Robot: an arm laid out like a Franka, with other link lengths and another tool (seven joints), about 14 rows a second.
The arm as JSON. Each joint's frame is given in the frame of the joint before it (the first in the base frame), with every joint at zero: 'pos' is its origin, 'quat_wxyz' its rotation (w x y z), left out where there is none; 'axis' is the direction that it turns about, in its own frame. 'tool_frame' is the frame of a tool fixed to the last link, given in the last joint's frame.
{
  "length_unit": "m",
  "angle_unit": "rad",
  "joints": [
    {
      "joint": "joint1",
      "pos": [
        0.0,
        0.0,
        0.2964
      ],
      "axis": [
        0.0,
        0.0,
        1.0
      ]
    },
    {
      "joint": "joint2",
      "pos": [
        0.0,
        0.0,
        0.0
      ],
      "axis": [
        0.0,
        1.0,
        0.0
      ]
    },
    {
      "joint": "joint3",
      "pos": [
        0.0,
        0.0,
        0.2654
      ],
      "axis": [
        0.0,
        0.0,
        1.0
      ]
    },
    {
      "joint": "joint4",
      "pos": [
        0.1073,
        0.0,
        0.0
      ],
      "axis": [
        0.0,
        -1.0,
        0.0
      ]
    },
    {
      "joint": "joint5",
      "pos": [
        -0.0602,
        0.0,
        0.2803
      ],
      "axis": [
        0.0,
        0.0,
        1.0
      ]
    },
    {
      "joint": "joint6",
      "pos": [
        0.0,
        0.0,
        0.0
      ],
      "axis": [
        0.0,
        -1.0,
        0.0
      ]
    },
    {
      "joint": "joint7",
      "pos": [
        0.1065,
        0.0,
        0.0
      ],
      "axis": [
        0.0,
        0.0,
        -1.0
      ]
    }
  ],
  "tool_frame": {
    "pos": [
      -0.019,
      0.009,
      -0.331
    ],
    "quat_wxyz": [
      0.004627,
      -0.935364,
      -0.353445,
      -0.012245
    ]
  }
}
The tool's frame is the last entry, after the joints.
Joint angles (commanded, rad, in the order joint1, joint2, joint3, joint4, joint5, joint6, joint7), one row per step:
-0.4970, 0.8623, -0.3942, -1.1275, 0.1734, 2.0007, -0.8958
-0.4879, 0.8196, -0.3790, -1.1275, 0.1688, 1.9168, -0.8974
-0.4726, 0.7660, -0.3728, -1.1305, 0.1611, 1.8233, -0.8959
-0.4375, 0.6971, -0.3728, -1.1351, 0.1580, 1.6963, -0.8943
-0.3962, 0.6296, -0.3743, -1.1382, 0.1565, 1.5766, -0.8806
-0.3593, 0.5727, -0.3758, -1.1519, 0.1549, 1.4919, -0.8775
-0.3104, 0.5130, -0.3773, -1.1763, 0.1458, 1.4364, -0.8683
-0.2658, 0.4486, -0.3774, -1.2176, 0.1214, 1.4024, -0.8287
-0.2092, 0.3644, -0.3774, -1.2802, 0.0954, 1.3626, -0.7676
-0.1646, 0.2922, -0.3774, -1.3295, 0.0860, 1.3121, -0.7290
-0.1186, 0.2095, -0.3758, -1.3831, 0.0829, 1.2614, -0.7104
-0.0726, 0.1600, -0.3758, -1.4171, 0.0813, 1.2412, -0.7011
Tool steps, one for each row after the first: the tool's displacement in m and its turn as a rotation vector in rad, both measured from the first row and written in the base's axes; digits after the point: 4 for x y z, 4 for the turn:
-0.0002, 0.0243, 0.0157, 0.0478, 0.0174, 0.0120
-0.0041, 0.0486, 0.0382, 0.0907, 0.0399, 0.0214
-0.0091, 0.0870, 0.0680, 0.1500, 0.0738, 0.0427
-0.0139, 0.1268, 0.0988, 0.2019, 0.1040, 0.0598
-0.0196, 0.1592, 0.1222, 0.2417, 0.1284, 0.0849
-0.0208, 0.1898, 0.1444, 0.2605, 0.1441, 0.1172
-0.0265, 0.2131, 0.1638, 0.2597, 0.1612, 0.1143
-0.0372, 0.2442, 0.1853, 0.2636, 0.1832, 0.0998
-0.0513, 0.2742, 0.2037, 0.2856, 0.2055, 0.0992
-0.0672, 0.3061, 0.2242, 0.3155, 0.2207, 0.1251
-0.0728, 0.3297, 0.2352, 0.3272, 0.2266, 0.1614

